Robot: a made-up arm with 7 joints.
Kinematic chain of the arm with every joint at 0, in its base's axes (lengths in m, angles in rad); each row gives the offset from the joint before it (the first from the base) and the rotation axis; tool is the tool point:
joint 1: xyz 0 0 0.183 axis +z
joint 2: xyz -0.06 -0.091 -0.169 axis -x
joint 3: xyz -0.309 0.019 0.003 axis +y
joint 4: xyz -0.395 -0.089 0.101 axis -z
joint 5: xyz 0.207 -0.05 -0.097 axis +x
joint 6: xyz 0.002 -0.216 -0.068 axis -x
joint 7: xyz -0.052 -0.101 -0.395 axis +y
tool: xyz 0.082 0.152 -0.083
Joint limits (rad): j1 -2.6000..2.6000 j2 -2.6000..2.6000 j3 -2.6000..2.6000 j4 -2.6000..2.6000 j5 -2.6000..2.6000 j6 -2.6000..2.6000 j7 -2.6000..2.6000
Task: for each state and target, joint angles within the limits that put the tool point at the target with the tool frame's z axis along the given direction. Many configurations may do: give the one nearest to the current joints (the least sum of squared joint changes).
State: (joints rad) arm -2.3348 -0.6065 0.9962 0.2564 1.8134 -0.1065 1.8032
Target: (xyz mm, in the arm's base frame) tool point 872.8 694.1 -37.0 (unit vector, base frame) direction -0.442 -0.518 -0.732
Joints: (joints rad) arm -2.5488 -0.5254 1.1093 0.1522 1.0271 0.7897 1.2950
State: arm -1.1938 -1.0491 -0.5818 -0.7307 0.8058 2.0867 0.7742
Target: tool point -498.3 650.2 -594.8 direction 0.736 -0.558 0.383
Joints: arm -1.6087 -1.0846 -0.1376 0.0752 0.3730 2.6000 0.4161
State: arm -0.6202 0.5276 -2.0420 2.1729 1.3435 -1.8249 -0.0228
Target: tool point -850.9 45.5 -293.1 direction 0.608 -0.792 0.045
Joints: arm -0.9180 0.6772 -1.7100 2.1115 1.3170 -1.7500 0.0758
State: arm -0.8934 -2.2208 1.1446 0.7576 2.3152 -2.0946 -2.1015
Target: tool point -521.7 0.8 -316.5 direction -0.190 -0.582 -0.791
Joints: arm -0.4519 -2.0418 1.3083 0.3027 2.3561 -1.9141 -2.3935
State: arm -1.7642 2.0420 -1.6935 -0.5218 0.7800 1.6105 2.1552
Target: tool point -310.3 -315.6 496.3 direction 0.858 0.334 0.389
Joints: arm -1.2769 1.3310 -1.8181 -0.0553 0.7907 1.6833 1.8485
